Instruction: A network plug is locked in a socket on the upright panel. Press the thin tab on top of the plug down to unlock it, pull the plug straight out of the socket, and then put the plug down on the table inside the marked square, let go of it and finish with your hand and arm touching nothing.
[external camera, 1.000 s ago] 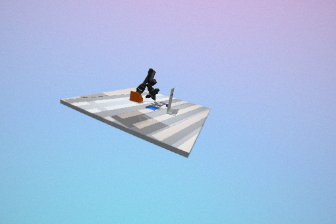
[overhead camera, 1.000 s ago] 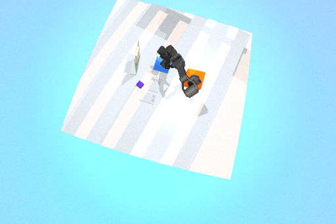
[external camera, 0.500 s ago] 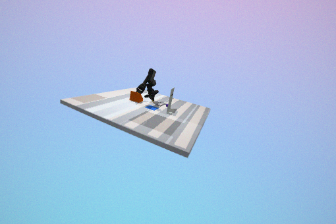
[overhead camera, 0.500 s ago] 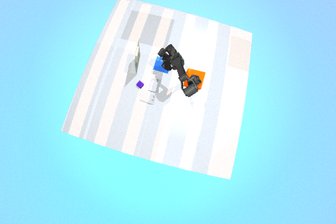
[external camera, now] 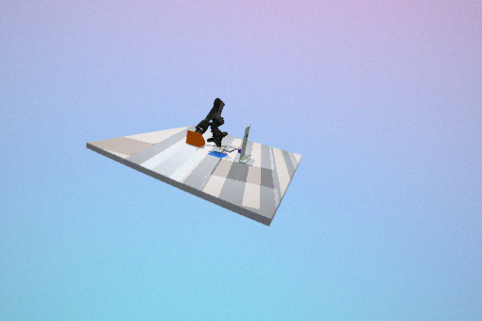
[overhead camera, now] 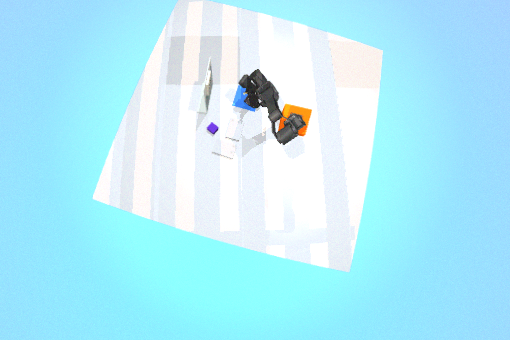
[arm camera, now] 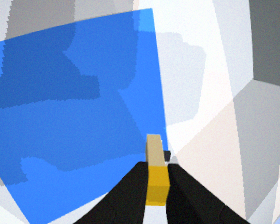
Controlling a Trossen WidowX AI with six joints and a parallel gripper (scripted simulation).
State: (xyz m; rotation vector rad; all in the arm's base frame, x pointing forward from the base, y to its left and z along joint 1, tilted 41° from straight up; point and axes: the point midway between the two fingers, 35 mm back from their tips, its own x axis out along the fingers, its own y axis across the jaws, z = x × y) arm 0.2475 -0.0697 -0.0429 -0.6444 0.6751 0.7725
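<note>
Right now the blue marked square is 1 cm behind my gripper tip and 6 cm below it. Round my gripper tip: yellow network plug (right at my gripper tip); then purple cube (12 cm ahead, 21 cm to the left, 5 cm below); then cream panel (18 cm ahead, 6 cm to the left, 6 cm above).
</note>
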